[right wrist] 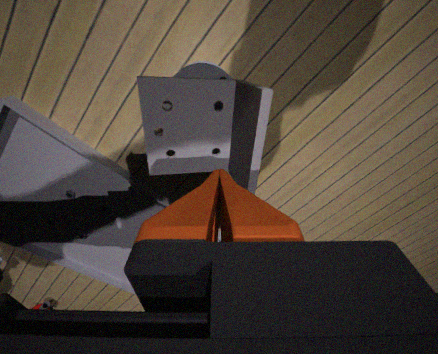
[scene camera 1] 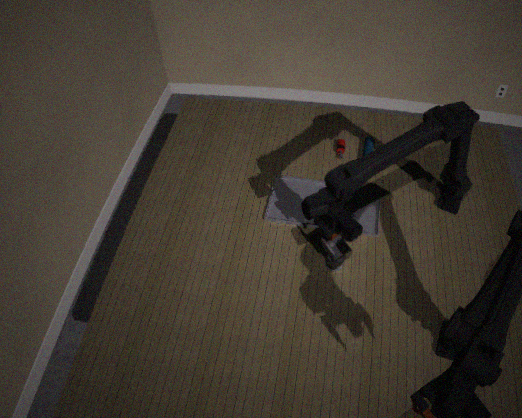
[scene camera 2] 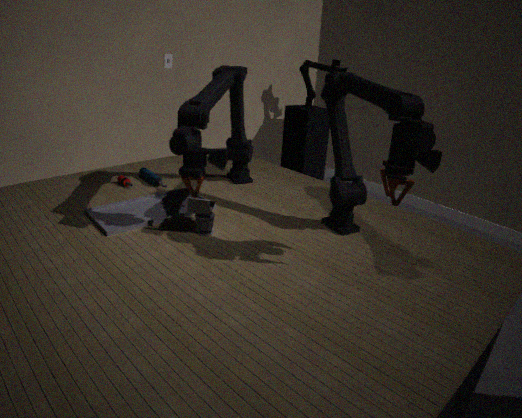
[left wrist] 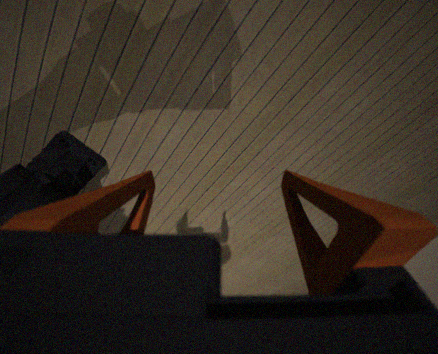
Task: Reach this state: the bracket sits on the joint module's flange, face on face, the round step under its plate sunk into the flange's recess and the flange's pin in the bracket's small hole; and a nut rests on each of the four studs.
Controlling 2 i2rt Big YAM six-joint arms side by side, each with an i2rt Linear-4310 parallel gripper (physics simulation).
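Where they show: left gripper, fingertip midpoint: point(scene camera 1: 428, 399) point(scene camera 2: 391, 201) point(left wrist: 218, 177); right gripper, fingertip midpoint: point(right wrist: 219, 177) point(scene camera 1: 329, 239) point(scene camera 2: 194, 197); left arm's base, link origin: point(scene camera 1: 451, 341) point(scene camera 2: 340, 226) point(left wrist: 69, 164); right arm's base, link origin: point(scene camera 1: 449, 200) point(scene camera 2: 239, 179).
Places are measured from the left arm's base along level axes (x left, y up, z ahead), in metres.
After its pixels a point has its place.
Note:
The grey bracket point(scene camera 2: 201, 205) {z 0.470, x -0.112, y 0.104 m} point(right wrist: 190, 120) {z 0.447, x -0.146, y 0.085 m} turns a holed plate to the right wrist camera, with a side web along one edge. The rounded grey end of the joint module point(right wrist: 202, 69) {z 0.427, x -0.121, y 0.060 m} shows past the bracket's far edge; the module point(scene camera 2: 205, 222) {z 0.457, x -0.110, y 0.046 m} is below the bracket in scene camera 2. Their contact and the flange's recess, pin and studs are hidden. My right gripper point(scene camera 2: 194, 194) {z 0.480, x -0.146, y 0.119 m} point(right wrist: 219, 177) {z 0.480, x -0.146, y 0.119 m} is shut and appears empty, its tips close by the bracket's near edge. My left gripper point(scene camera 2: 397, 199) {z 0.077, x 0.272, y 0.207 m} point(left wrist: 218, 177) {z 0.077, x 0.272, y 0.207 m} is open and empty, far from the parts. I cannot make out the nuts surely.
A pale mat or tray point(scene camera 1: 290, 202) {z 0.689, x -0.327, y 0.004 m} point(scene camera 2: 117, 222) {z 0.699, x -0.299, y 0.004 m} point(right wrist: 45, 162) {z 0.401, x -0.341, y 0.004 m} lies beside the module, with small dark spots on it. A red tool point(scene camera 1: 340, 147) {z 0.596, x -0.662, y 0.032 m} point(scene camera 2: 124, 181) {z 0.603, x -0.655, y 0.024 m} and a blue tool point(scene camera 1: 369, 145) {z 0.484, x -0.713, y 0.041 m} point(scene camera 2: 149, 176) {z 0.494, x -0.661, y 0.032 m} lie behind it. A dark cabinet point(scene camera 2: 304, 140) stands behind the arms.

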